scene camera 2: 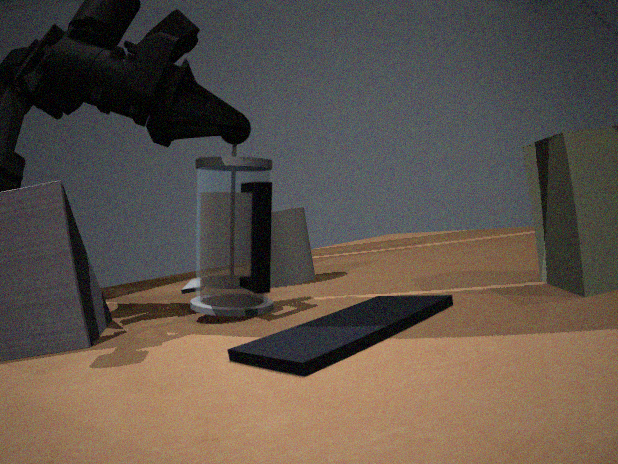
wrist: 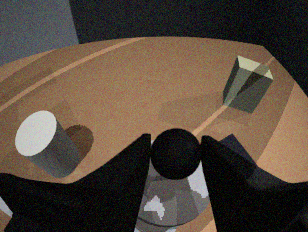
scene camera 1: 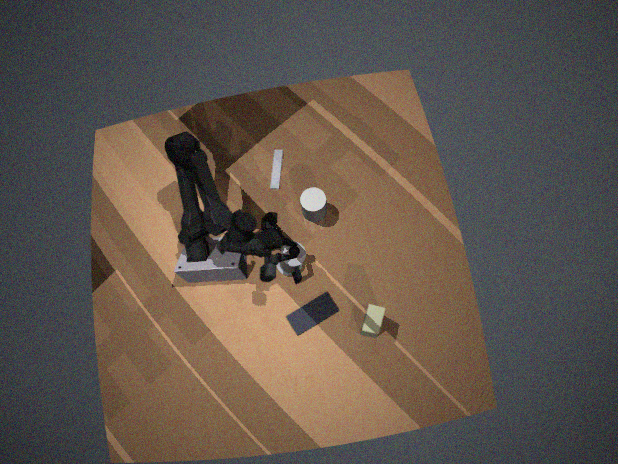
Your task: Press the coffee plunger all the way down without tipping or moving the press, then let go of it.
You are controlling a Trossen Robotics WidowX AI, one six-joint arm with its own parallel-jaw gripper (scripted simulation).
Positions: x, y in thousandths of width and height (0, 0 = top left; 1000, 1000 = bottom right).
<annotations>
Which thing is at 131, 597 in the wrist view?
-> A white cylinder.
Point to a coffee press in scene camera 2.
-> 379, 421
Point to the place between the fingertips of the gripper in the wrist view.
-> At 573, 610
</annotations>
